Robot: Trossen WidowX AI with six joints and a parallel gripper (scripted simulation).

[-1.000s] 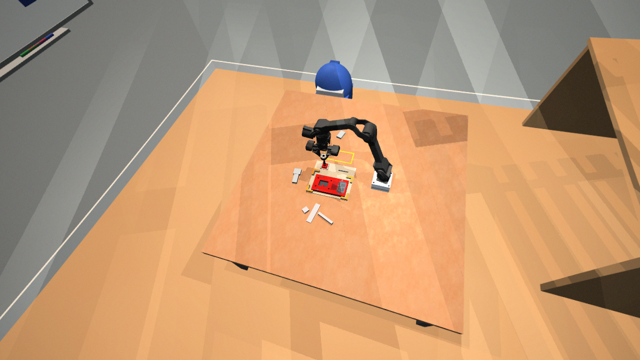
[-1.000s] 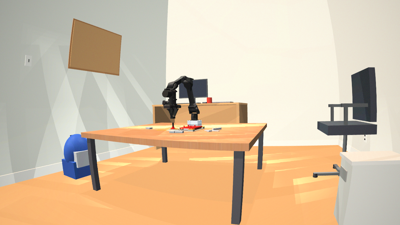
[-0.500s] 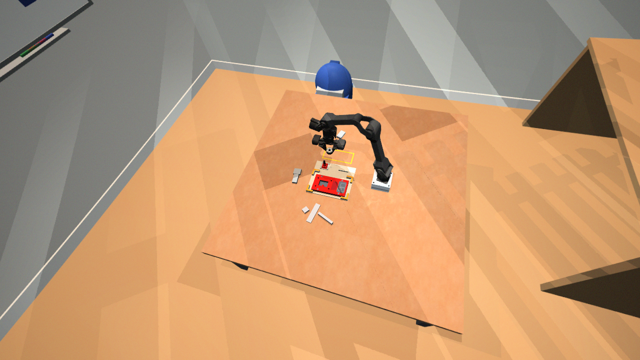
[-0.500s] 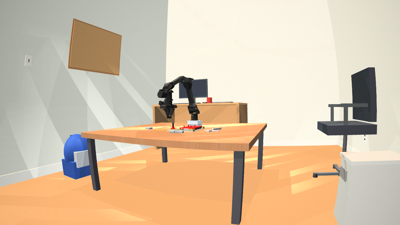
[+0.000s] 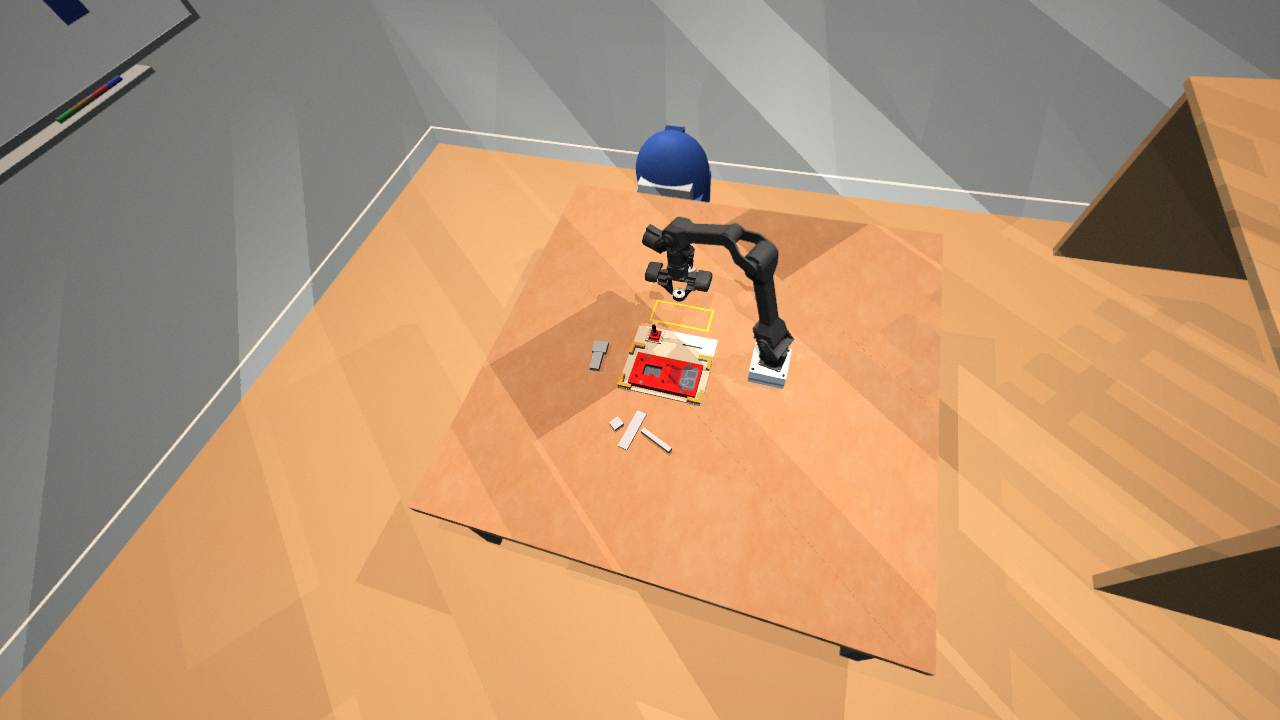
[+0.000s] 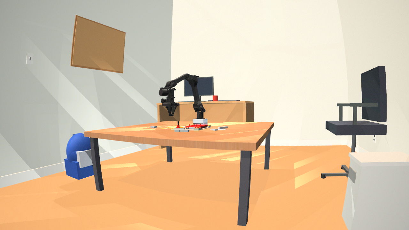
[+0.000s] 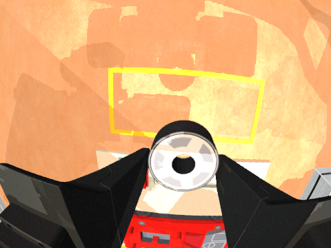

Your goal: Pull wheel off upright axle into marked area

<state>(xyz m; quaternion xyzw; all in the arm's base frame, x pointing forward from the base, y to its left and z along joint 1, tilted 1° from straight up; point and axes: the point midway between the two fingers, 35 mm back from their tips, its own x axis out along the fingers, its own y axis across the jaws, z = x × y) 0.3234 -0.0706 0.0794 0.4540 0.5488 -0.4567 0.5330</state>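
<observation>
Right now the upright axle is 40 mm ahead of my gripper tip, 110 mm to the left of it and 70 mm below it. Round my gripper tip: wheel: right at my gripper tip.
</observation>
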